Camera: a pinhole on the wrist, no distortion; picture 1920 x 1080 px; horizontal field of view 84.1 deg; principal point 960.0 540.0 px. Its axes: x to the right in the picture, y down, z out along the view. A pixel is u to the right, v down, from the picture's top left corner.
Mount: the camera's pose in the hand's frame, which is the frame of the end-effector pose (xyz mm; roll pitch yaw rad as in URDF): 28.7 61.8 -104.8 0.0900 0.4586 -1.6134
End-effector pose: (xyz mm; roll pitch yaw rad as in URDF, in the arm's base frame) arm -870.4 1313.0 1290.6 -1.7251 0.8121 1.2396
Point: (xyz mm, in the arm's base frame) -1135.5 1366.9 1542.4
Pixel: 1148 95
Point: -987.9 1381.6 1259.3
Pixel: 814 705
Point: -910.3 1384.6 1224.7
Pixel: 855 1009
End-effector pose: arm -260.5 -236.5 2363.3 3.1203 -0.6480 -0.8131
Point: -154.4 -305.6 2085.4
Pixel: 738 391
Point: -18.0 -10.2 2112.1
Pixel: 1493 261
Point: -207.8 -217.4 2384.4
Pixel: 1396 687
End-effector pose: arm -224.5 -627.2 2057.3 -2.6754 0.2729 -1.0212
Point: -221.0 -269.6 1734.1
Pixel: 597 173
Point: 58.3 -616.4 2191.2
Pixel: outside the picture
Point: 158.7 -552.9 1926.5
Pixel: 1322 1001
